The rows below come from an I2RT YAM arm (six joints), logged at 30 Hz.
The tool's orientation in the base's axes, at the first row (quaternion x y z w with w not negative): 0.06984, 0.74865, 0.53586, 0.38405
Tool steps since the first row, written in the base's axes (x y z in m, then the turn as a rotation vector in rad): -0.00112, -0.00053, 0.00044, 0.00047, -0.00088, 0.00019; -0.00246, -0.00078, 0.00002, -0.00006, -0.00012, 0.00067; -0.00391, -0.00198, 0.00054, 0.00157, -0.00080, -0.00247; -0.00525, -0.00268, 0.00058, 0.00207, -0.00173, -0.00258; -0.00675, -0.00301, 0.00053, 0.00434, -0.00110, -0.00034; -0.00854, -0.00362, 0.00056, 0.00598, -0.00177, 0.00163; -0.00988, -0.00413, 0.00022, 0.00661, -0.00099, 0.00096; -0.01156, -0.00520, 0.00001, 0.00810, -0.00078, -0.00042; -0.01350, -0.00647, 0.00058, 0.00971, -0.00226, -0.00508; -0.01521, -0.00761, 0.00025, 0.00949, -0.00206, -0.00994; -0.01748, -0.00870, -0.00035, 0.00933, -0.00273, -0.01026; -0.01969, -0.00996, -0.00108, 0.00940, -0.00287, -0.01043
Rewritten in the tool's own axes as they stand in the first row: 0.00029, 0.00050, -0.00118, -0.00088, -0.00035, -0.00038; 0.00130, 0.00045, -0.00219, -0.00036, 0.00054, -0.00022; 0.00143, 0.00084, -0.00409, -0.00027, -0.00293, 0.00074; 0.00198, 0.00099, -0.00549, -0.00104, -0.00356, 0.00039; 0.00287, 0.00127, -0.00671, -0.00342, -0.00208, 0.00204; 0.00379, 0.00160, -0.00833, -0.00589, -0.00118, 0.00235; 0.00463, 0.00150, -0.00954, -0.00559, -0.00162, 0.00343; 0.00535, 0.00139, -0.01141, -0.00582, -0.00317, 0.00474; 0.00576, 0.00195, -0.01369, -0.00538, -0.00827, 0.00528; 0.00652, 0.00172, -0.01562, -0.00269, -0.01228, 0.00592; 0.00784, 0.00145, -0.01783, -0.00276, -0.01278, 0.00536; 0.00909, 0.00098, -0.02011, -0.00280, -0.01301, 0.00532
